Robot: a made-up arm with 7 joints.
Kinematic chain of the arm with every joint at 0, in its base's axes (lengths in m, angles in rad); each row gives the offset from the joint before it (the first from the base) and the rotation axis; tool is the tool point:
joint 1: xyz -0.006 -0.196 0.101 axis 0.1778 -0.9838 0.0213
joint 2: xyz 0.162 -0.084 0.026 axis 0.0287 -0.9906 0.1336
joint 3: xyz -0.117 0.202 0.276 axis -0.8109 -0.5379 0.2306
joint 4: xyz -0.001 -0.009 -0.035 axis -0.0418 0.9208 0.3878
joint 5: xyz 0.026 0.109 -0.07 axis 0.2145 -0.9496 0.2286
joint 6: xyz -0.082 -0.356 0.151 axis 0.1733 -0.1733 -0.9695
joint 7: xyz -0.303 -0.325 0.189 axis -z
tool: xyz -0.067 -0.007 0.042
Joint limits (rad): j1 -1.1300..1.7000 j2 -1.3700..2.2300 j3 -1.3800..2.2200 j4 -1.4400..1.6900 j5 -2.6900..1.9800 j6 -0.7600..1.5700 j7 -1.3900..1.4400
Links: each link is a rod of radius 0.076 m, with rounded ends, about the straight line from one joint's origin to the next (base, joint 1, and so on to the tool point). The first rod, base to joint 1, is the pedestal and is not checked.
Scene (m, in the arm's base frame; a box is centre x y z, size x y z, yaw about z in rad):
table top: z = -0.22
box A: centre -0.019 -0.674 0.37 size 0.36 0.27 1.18 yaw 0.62
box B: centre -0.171 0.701 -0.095 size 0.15 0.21 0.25 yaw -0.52
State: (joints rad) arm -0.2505 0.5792 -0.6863 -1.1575 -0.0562 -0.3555 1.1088
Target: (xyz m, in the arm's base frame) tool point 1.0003 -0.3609 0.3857
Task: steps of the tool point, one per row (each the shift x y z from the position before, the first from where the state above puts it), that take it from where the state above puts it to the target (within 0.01 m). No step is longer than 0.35 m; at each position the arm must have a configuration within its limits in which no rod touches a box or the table.
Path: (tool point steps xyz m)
1: 0.0076 0.0538 0.2894
2: 0.1283 0.0801 0.2652
3: 0.2327 0.1011 0.1825
4: 0.2906 0.1112 0.0534
5: 0.2810 -0.0964 0.0928
6: 0.3080 -0.1006 -0.0370
7: 0.2700 -0.0985 -0.1669
8: 0.1748 -0.0906 -0.2650

